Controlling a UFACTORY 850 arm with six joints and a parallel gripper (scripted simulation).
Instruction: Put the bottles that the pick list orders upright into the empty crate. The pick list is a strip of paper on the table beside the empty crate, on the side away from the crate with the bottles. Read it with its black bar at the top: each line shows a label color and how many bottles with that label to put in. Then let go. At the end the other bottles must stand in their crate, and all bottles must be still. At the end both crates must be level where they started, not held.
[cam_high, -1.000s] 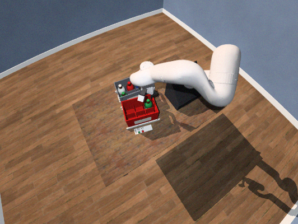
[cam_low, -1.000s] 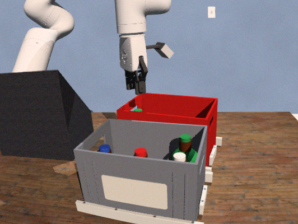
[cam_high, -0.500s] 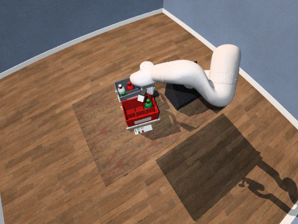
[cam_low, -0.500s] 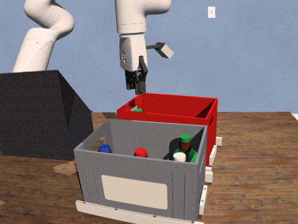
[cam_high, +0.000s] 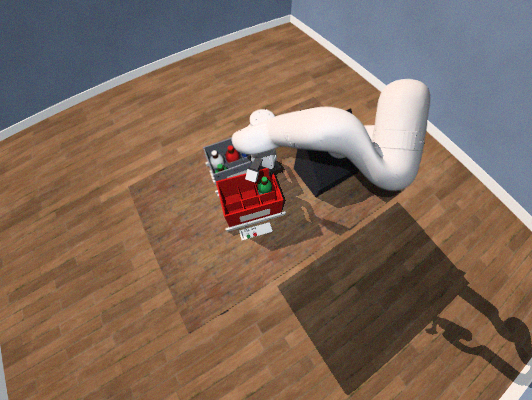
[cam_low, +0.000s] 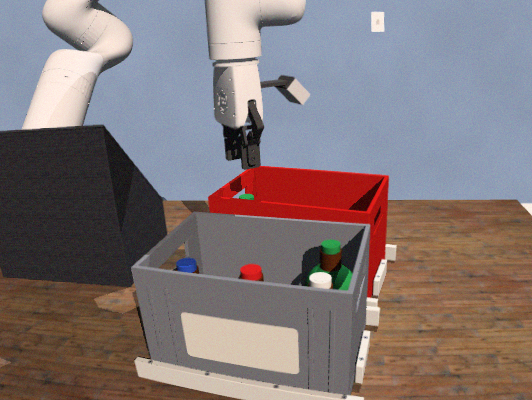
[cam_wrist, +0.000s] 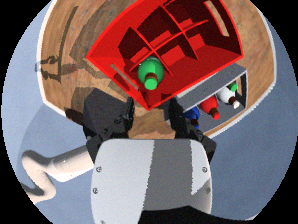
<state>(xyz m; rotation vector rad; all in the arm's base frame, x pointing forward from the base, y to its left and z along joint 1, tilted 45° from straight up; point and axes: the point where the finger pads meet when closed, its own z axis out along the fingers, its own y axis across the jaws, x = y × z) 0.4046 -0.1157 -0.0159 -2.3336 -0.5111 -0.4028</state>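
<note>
The green-capped bottle lies 120 mm ahead of my hand, 200 mm to the right of it and 150 mm below it. From my hand the other things lie so: grey crate 30 mm ahead, 210 mm to the right, 160 mm below; red crate 100 mm ahead, 10 mm to the left, 160 mm below; blue-capped bottle 70 mm behind, 230 mm to the right, 150 mm below.
</note>
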